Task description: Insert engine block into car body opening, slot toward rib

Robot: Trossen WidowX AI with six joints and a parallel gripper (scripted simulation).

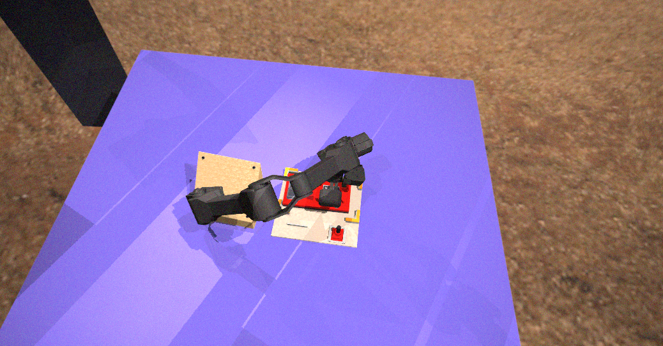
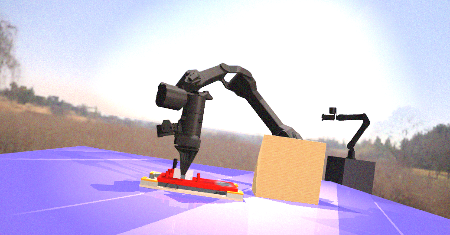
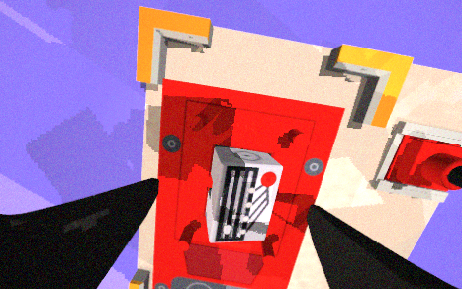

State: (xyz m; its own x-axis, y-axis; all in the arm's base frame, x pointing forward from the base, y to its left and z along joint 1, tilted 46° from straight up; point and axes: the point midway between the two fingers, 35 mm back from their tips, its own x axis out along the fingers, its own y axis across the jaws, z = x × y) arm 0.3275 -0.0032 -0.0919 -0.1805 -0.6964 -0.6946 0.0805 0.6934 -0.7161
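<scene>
Right now the grey engine block is 1 cm below my gripper tip. The rest, counted from my gripper tip: black peg 13 cm to the right, 2 cm ahead; beige base plate 3 cm to the right, 3 cm below, 3 cm behind.
</scene>
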